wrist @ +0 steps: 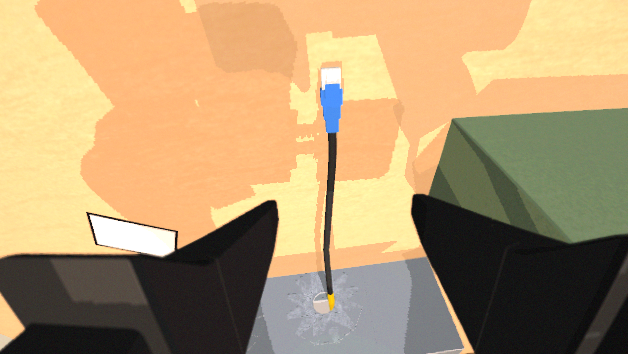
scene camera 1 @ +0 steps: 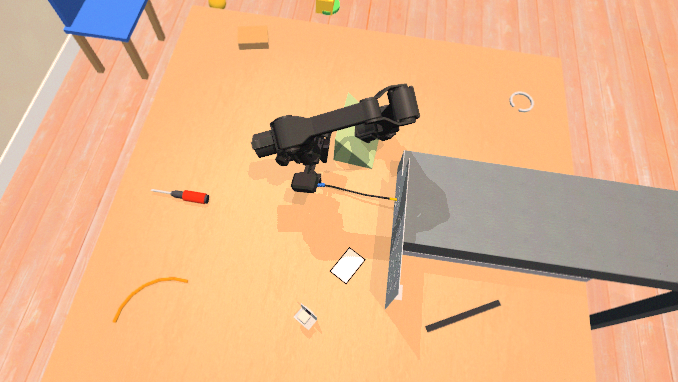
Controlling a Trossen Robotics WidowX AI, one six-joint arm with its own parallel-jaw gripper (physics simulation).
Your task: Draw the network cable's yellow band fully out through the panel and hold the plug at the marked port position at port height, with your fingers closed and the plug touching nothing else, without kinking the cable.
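The network cable runs from the panel with a slight bend. Its blue plug with a clear tip is at the free end, in scene camera 1 partly hidden by the wrist camera housing. The yellow band shows at the panel's hole; whether part of it is still inside is hard to tell. My gripper is open and empty, its fingers on either side of the cable in the wrist view; their height over it is unclear. The fingertips are hidden in scene camera 1.
A black-edged white rectangle lies left of the cable in the wrist view. A small white socket-like piece stands nearby. A green wedge-like block stands under the arm. A grey bench extends behind the panel.
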